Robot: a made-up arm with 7 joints.
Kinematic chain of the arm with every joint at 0, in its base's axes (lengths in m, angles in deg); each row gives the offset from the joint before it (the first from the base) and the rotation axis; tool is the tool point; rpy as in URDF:
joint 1: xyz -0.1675 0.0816 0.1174 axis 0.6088 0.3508 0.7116
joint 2: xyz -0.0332 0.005 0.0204 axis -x
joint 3: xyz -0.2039 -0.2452 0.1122 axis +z
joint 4: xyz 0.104 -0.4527 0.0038 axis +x
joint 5: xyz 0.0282 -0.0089 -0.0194 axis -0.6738 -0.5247 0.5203
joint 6: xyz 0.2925 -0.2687 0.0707 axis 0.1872 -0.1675 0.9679
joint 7: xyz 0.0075 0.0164 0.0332 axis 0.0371 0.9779 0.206
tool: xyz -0.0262 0.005 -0.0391 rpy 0 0 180
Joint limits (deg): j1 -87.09..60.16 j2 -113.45..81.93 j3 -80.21..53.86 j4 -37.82..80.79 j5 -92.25..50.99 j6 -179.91..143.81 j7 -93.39..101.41
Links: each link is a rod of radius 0.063 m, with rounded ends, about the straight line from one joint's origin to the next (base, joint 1, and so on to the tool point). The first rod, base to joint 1, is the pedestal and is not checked.
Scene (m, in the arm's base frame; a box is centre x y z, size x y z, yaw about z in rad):
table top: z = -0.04
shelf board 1: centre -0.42 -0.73 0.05 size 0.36 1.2 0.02 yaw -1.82
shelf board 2: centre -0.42 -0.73 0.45 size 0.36 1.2 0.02 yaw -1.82
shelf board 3: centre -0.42 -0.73 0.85 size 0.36 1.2 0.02 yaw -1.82
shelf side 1: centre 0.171 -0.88 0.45 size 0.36 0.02 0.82 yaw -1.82
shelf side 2: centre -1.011 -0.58 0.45 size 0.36 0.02 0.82 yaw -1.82
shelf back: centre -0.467 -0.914 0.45 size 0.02 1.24 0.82 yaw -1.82
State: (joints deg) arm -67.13 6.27 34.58 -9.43 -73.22 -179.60 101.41
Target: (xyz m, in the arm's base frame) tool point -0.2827 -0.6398 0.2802
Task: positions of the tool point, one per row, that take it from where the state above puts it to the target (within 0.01 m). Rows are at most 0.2 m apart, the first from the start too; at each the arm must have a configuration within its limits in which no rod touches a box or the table.
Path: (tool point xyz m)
1: -0.5791 -0.4076 0.6633
2: -0.5489 -0.2808 0.6378
3: -0.4621 -0.3541 0.5523
4: -0.3741 -0.3927 0.4589
5: -0.2905 -0.3980 0.3657
6: -0.2151 -0.3745 0.2802
7: -0.2331 -0.4437 0.2862
8: -0.2495 -0.5126 0.2893
9: -0.2656 -0.5785 0.2880
10: -0.2827 -0.6398 0.2802

